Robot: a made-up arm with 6 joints.
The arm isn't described. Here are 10 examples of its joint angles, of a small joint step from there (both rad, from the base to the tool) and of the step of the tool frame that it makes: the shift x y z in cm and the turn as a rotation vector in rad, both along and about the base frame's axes.
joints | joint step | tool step
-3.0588 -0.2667 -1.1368 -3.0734 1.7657 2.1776 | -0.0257 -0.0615 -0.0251 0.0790 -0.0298 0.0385 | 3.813 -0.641 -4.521 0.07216 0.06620 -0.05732
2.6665 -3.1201 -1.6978 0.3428 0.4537 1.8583 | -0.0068 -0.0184 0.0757 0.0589 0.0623 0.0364 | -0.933 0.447 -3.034 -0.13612 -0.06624 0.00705
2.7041 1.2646 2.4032 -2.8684 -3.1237 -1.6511 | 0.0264 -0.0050 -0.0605 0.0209 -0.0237 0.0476 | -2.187 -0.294 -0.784 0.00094 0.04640 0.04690
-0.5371 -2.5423 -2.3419 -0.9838 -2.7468 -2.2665 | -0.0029 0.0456 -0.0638 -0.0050 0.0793 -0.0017 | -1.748 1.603 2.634 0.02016 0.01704 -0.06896
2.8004 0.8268 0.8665 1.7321 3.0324 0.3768 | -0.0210 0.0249 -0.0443 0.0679 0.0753 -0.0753 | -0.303 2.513 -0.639 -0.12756 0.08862 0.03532
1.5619 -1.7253 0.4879 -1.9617 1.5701 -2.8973 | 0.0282 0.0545 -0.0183 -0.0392 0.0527 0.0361 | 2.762 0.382 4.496 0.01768 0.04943 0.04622
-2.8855 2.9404 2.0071 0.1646 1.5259 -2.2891 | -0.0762 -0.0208 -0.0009 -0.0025 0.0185 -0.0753 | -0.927 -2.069 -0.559 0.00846 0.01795 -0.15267
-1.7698 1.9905 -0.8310 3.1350 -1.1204 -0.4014 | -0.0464 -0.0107 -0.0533 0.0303 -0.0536 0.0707 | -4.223 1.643 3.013 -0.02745 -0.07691 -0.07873
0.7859 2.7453 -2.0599 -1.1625 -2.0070 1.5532 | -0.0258 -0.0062 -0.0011 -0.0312 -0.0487 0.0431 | 1.138 -0.655 -0.111 -0.06274 -0.04759 -0.02722
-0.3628 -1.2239 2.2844 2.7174 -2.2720 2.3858 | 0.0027 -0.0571 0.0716 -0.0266 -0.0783 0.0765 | -1.478 0.514 -3.821 -0.00432 0.06733 -0.10890
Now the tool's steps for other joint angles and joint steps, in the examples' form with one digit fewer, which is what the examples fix.
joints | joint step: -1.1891 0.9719 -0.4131 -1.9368 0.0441 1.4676 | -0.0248 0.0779 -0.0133 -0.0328 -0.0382 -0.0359
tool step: 0.31 -5.64 -6.03 0.0499 0.0917 -0.0623
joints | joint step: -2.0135 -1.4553 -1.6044 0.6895 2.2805 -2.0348 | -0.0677 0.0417 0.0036 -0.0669 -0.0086 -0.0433
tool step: 4.59 -1.15 3.02 0.0049 -0.0305 -0.0313
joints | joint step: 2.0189 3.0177 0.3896 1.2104 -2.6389 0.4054 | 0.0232 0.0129 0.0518 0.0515 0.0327 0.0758
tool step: 1.61 -2.59 0.38 -0.0560 0.0231 0.0242
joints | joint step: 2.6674 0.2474 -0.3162 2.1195 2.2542 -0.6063 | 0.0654 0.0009 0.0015 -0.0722 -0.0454 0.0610
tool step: -0.39 -1.02 0.29 -0.0495 -0.0503 -0.0429
